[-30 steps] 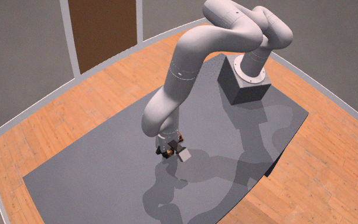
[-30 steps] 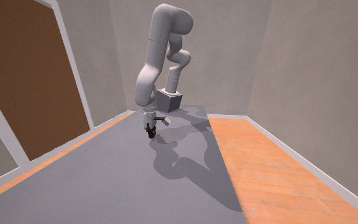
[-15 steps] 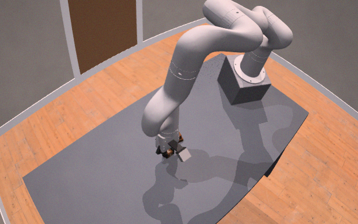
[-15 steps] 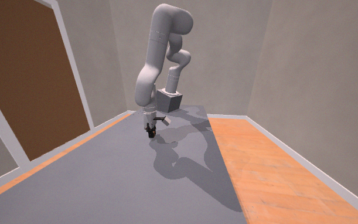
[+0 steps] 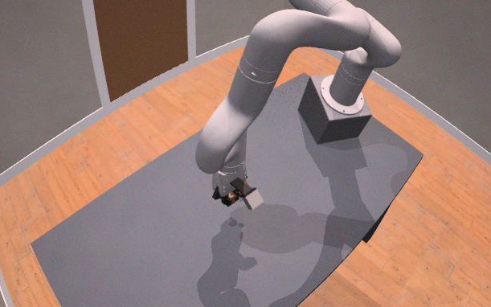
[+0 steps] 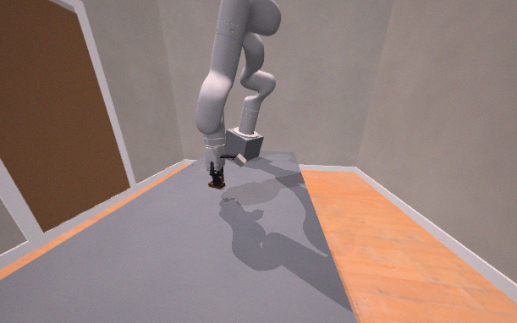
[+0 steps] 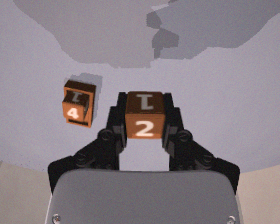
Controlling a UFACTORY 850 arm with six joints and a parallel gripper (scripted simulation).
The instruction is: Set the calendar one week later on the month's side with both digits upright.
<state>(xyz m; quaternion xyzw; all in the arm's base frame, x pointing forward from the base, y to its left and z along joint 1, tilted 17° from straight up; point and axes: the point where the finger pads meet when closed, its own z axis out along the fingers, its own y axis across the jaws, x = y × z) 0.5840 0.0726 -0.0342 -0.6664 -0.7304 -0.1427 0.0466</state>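
Right now my hand is 90 mm past the brown wooden calendar tray, 60 mm to the left of it and 80 mm above it. Also, from my hand: number cube (10 mm below).
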